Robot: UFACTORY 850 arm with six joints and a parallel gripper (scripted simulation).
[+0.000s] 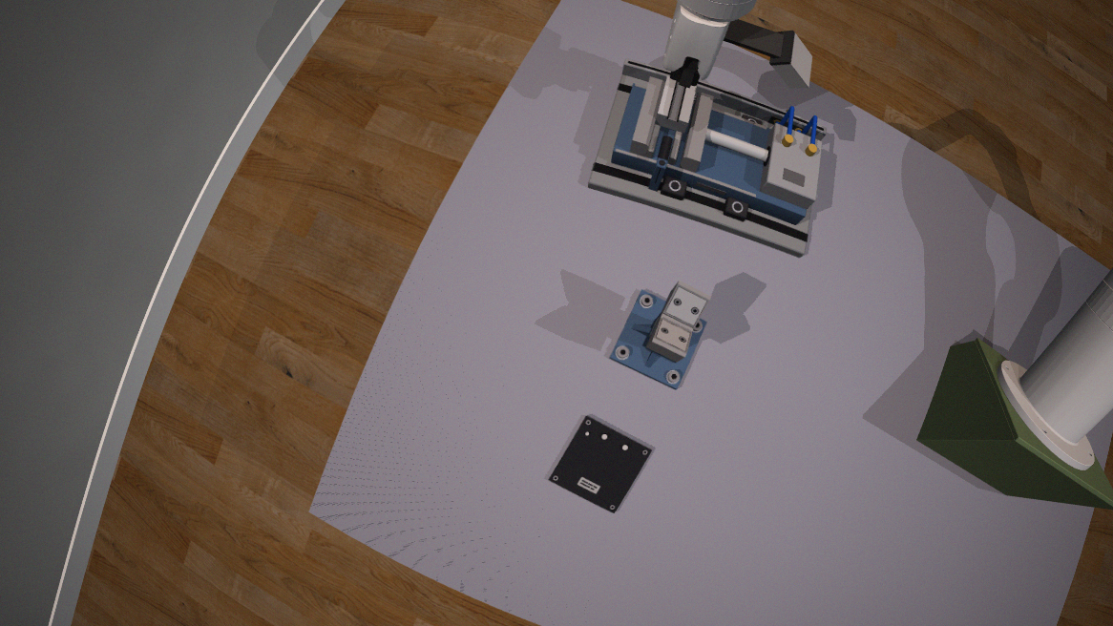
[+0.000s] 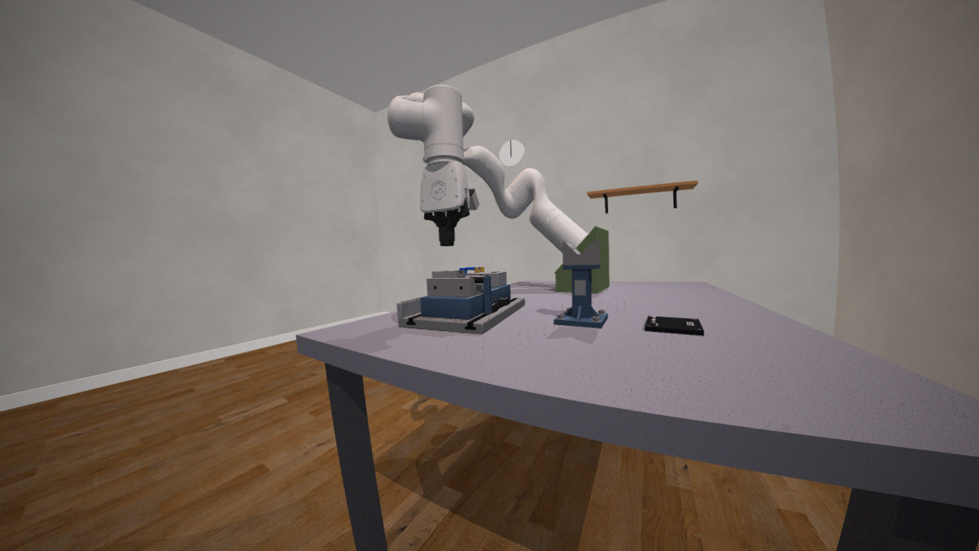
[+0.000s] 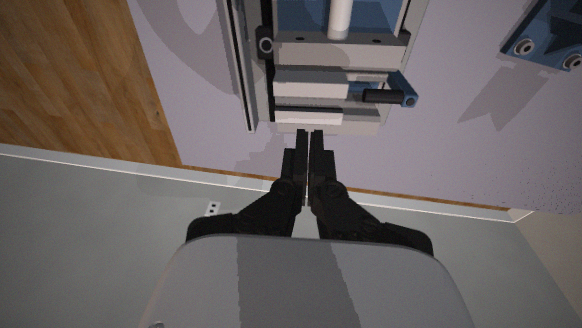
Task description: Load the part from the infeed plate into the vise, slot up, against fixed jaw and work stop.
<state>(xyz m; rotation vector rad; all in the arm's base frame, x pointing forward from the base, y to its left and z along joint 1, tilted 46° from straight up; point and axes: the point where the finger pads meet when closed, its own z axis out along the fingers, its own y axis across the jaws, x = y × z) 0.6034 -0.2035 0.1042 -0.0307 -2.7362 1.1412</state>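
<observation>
Right now my hand is 80 mm above the part. From my hand the other things lie so: moving jaw 40 mm behind, 20 mm to the left, 110 mm below; then work stop 70 mm to the left, 90 mm below; then fixed jaw 30 mm ahead, 20 mm to the left, 110 mm below.
</observation>
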